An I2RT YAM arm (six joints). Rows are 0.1 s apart.
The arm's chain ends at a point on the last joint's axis. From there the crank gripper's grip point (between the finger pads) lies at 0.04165 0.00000 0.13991 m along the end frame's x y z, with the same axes.
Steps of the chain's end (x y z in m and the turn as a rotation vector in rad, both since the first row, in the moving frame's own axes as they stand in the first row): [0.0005 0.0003 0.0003 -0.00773 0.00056 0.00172]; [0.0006 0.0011 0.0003 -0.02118 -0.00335 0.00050]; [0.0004 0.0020 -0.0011 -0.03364 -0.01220 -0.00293]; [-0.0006 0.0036 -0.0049 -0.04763 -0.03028 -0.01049]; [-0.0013 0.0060 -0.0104 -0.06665 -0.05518 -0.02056]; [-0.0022 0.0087 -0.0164 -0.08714 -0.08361 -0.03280]
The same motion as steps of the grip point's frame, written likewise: [0.0006 0.0015 0.0003 -0.00773 0.00056 0.00172]; [0.0001 0.0041 0.0004 -0.02118 -0.00335 0.00050]; [-0.0013 0.0066 -0.0007 -0.03364 -0.01220 -0.00293]; [-0.0048 0.0099 -0.0039 -0.04763 -0.03028 -0.01049]; [-0.0090 0.0146 -0.0086 -0.06665 -0.05518 -0.02056]; [-0.0138 0.0198 -0.0139 -0.08714 -0.08361 -0.03280]
